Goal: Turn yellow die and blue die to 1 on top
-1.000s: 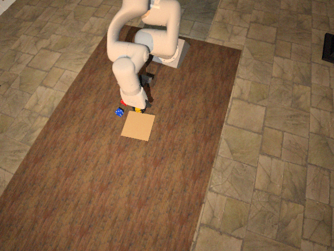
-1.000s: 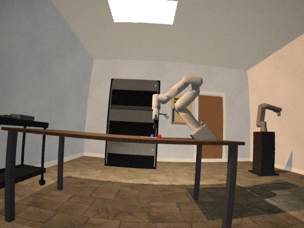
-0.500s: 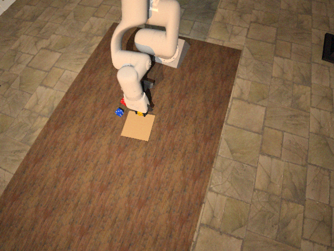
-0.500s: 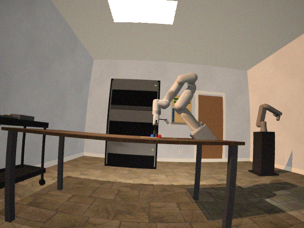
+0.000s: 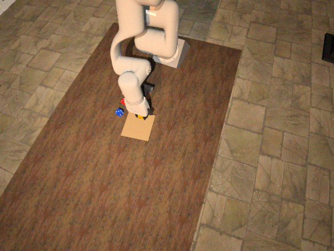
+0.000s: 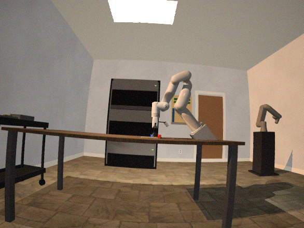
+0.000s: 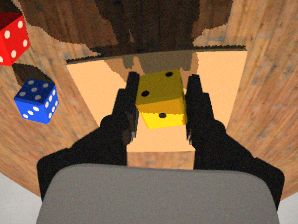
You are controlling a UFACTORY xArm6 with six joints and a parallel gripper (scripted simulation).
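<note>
Now: hand 10 mm above the yellow die. Also, from my hand: red die: 40 mm behind, 120 mm to the right, 20 mm below; tan mat: 50 mm ahead, 30 mm below; blue die: 30 mm ahead, 120 mm to the right, 20 mm below.
</note>
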